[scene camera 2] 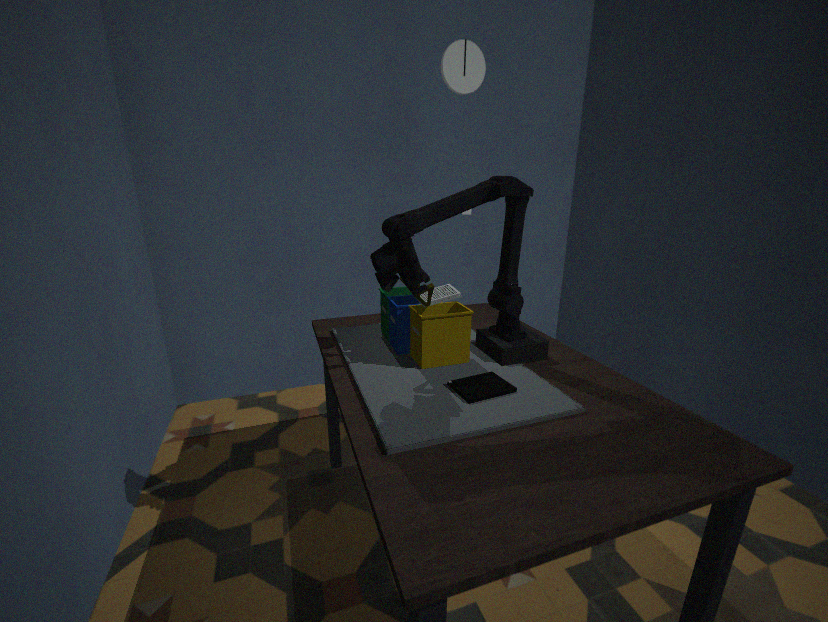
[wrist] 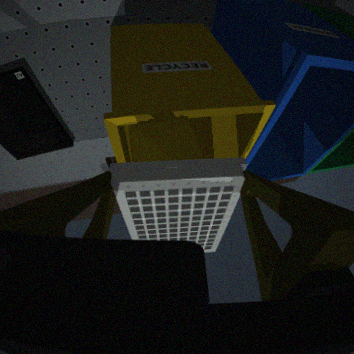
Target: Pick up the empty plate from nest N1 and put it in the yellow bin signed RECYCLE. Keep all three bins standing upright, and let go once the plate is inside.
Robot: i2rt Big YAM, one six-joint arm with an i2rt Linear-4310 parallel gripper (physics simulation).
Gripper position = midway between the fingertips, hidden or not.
I see my gripper (wrist: 178,177), a yellow bin (scene camera 2: 440,334), a blue bin (scene camera 2: 399,313) and a black nest (scene camera 2: 489,386).
The blue bin also shows in the wrist view (wrist: 293,60).
